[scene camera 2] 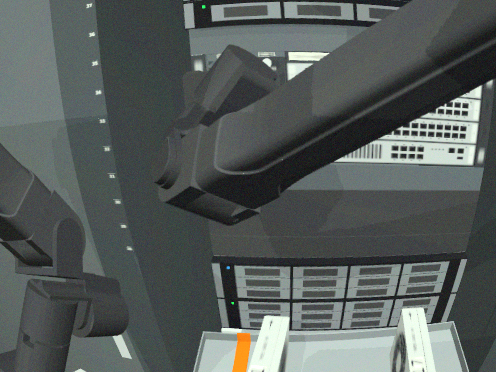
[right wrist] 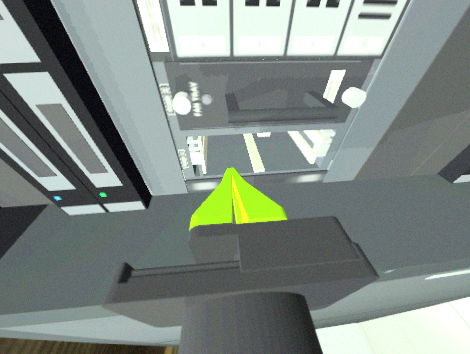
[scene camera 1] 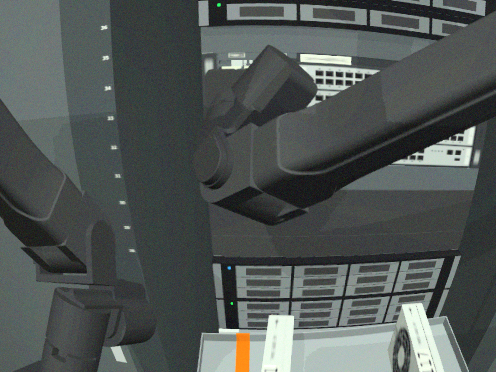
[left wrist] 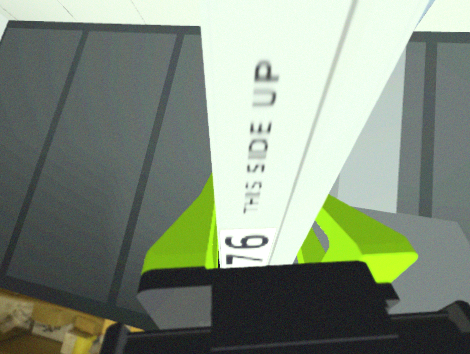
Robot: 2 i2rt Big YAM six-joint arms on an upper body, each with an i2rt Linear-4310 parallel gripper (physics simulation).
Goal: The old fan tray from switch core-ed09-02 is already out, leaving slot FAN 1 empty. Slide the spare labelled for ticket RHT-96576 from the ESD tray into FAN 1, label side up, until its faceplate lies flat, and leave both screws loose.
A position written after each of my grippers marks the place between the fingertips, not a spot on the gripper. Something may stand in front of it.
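Scene camera 1: my right gripper (scene camera 1: 238, 90), shut, holding nothing; port rows (scene camera 1: 332, 74). Scene camera 2: port rows (scene camera 2: 447, 136). Left wrist view: my left gripper (left wrist: 251, 176). Right wrist view: my right gripper (right wrist: 230, 173), fan slot (right wrist: 279, 153), port rows (right wrist: 170, 38).
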